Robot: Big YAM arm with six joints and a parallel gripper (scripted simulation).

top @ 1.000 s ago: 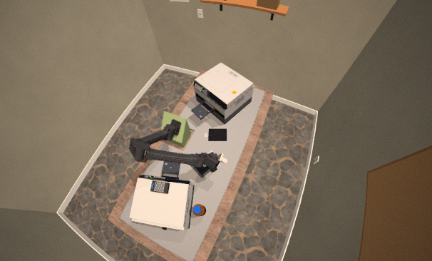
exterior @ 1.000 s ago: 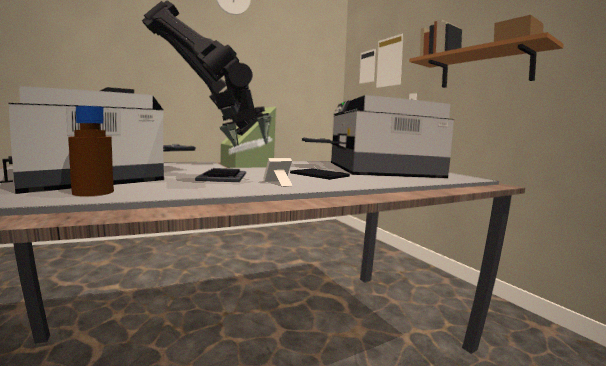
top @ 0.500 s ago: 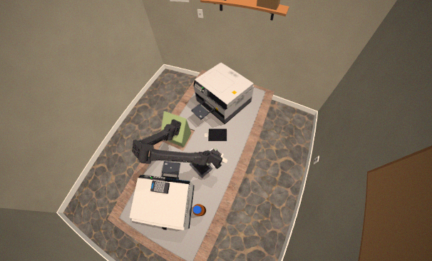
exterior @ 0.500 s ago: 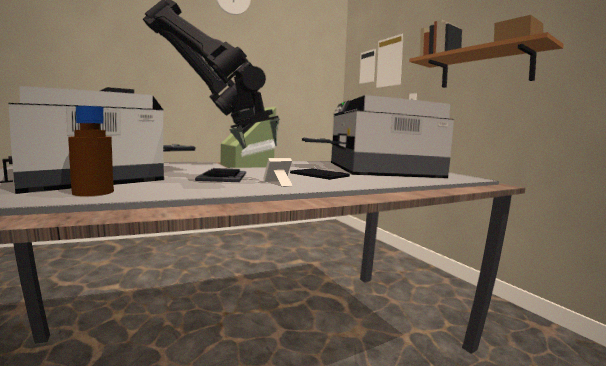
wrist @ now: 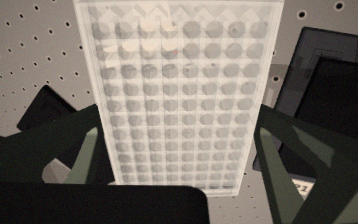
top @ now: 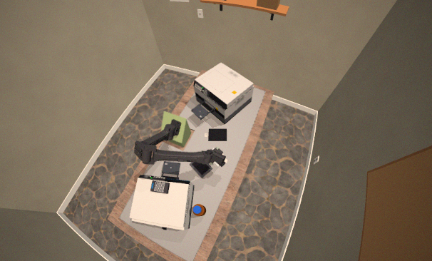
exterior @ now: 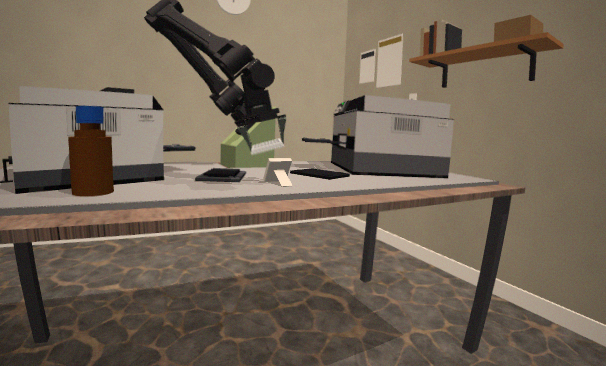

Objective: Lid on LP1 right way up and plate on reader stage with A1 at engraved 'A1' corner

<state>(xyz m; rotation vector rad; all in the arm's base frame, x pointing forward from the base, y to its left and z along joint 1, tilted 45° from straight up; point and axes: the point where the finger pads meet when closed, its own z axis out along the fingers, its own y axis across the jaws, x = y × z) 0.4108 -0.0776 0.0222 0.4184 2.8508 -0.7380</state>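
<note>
The black pad lies 100 mm behind my hand, 220 mm to the left of it and 100 mm below it. Also, from my hand: lidded white well plate: right at my hand; dark lid: 100 mm behind, 100 mm to the right, 90 mm below; grey pad: 100 mm behind, 100 mm to the right, 100 mm below.
</note>
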